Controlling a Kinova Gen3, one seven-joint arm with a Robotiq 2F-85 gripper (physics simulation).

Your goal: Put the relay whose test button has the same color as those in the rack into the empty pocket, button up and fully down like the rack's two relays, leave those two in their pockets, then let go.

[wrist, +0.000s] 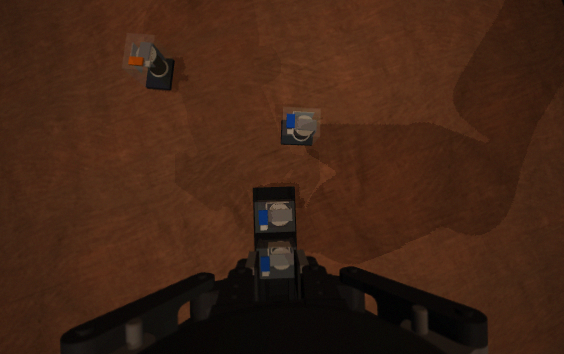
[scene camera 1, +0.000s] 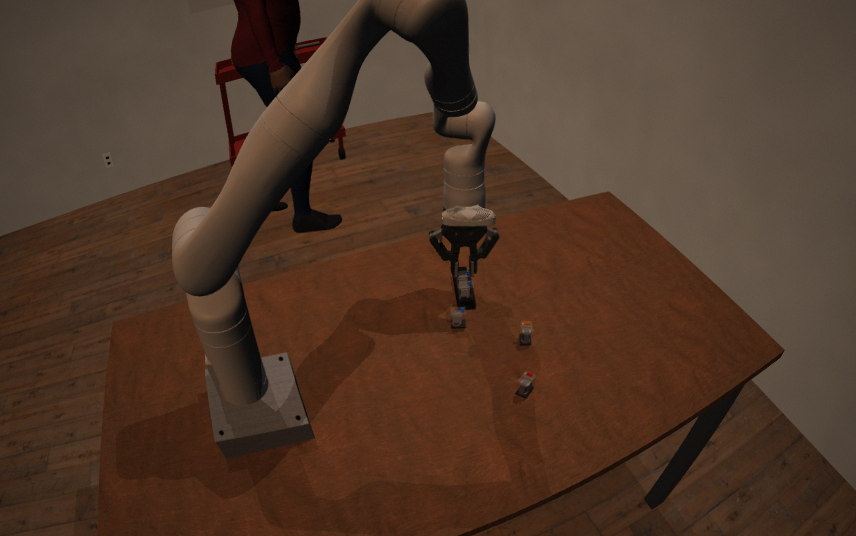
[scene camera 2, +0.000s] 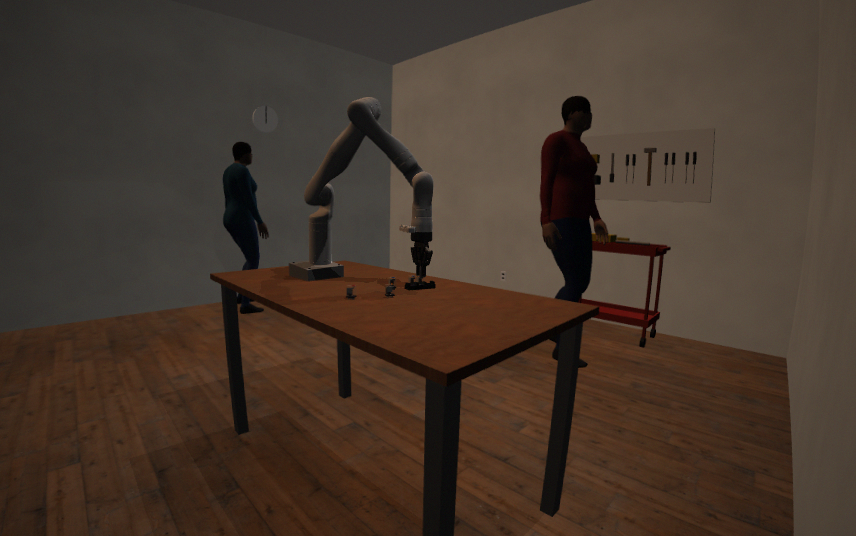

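Where they show: gripper, fingertip midpoint: (wrist: pixel 276 264) (scene camera 1: pixel 463 274) (scene camera 2: pixel 420 276); arm's base, origin of the base link: (scene camera 1: pixel 243 384) (scene camera 2: pixel 320 262).
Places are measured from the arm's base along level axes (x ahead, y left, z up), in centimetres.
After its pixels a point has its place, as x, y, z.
Observation:
The black rack (scene camera 1: pixel 468 305) @[44.4, 13.7, -4.9] (scene camera 2: pixel 429 286) @[47.2, 20.6, -4.5] (wrist: pixel 274 193) @[43.9, 13.6, -3.0] holds two upright blue-button relays. Its end relay (wrist: pixel 280 215) @[43.9, 15.1, -0.6] stands nearest the loose relays; its middle relay (wrist: pixel 281 260) @[44.5, 18.1, -0.6] is between my fingers. The empty pocket (wrist: pixel 278 291) @[45.6, 22.0, -5.0] is at the rack's other end, partly hidden by my gripper in the wrist view. My gripper (scene camera 1: pixel 464 271) @[44.9, 18.4, -1.0] (scene camera 2: pixel 421 277) @[44.9, 18.4, -1.0] (wrist: pixel 276 264) @[44.9, 18.4, -1.0] is low over the rack and appears shut on the middle relay, one finger on each side. A loose blue-button relay (scene camera 1: pixel 458 318) @[40.5, 7.9, -2.0] (scene camera 2: pixel 392 281) @[42.0, 8.2, -2.2] (wrist: pixel 301 127) @[40.9, 9.4, -1.0] stands upright beside the rack, apart from my fingers.
An orange-button relay (scene camera 1: pixel 525 332) @[50.3, -0.2, -1.2] (scene camera 2: pixel 389 290) @[52.0, 0.3, -2.8] (wrist: pixel 159 70) @[50.4, 2.0, -2.3] and a red-button relay (scene camera 1: pixel 524 383) @[45.6, -11.3, -1.1] (scene camera 2: pixel 349 291) @[47.0, -11.2, -2.7] stand on the wooden table (scene camera 1: pixel 600 315) @[69.1, 2.3, -5.3] (scene camera 2: pixel 442 328) @[86.2, -7.4, -5.3]. A person in red (scene camera 1: pixel 268 37) (scene camera 2: pixel 568 183) stands behind it, near a red cart (scene camera 2: pixel 631 248).

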